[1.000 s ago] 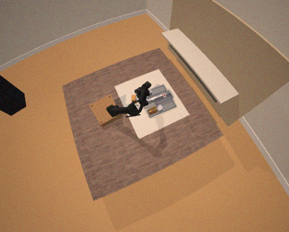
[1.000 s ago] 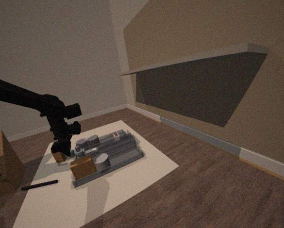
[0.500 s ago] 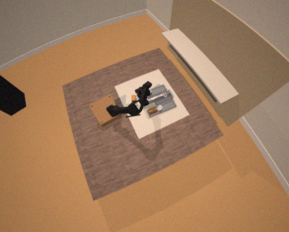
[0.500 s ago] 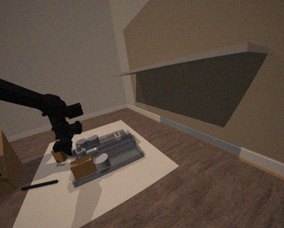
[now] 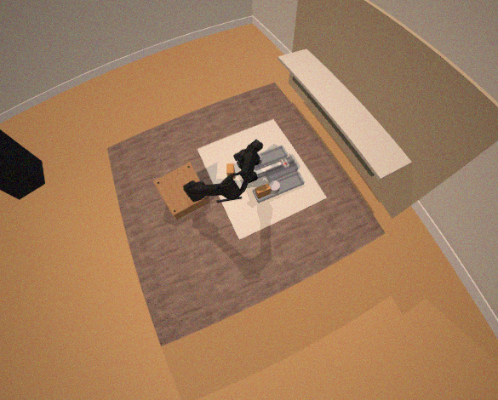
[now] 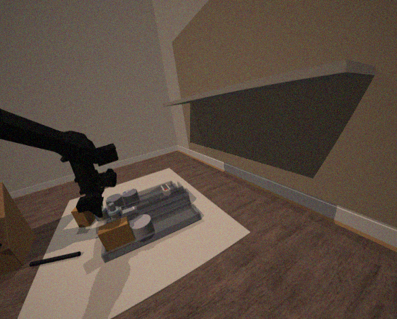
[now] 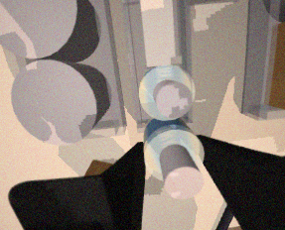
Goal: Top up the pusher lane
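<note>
Now: gripper tip 170 mm short of the grey lane rack, 50 mm to the left of it and 30 mm above it. From my gripper tip the other things lie so: black pen (150 mm behind, 60 mm to the right, 40 mm below).
</note>
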